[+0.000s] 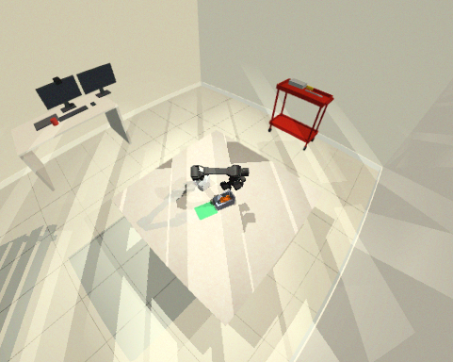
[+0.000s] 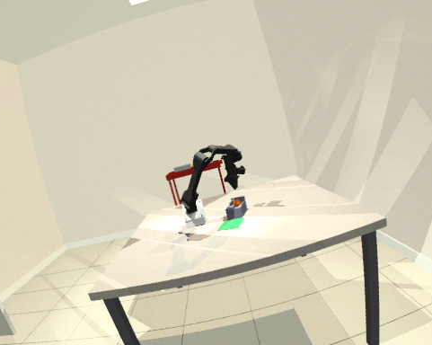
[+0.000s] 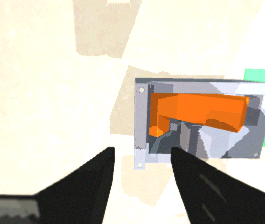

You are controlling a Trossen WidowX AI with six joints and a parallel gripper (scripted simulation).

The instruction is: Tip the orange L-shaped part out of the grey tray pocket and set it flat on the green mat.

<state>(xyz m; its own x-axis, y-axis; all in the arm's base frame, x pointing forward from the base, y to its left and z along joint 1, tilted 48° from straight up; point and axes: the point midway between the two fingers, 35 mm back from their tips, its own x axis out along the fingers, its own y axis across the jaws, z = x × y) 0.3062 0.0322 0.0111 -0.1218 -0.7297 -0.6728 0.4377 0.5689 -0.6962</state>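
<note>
The orange L-shaped part lies 100 mm below my gripper tip, 40 mm to the right of it and 20 mm behind it. Round my gripper tip: green mat 200 mm to the right, 160 mm below, 100 mm behind.
</note>
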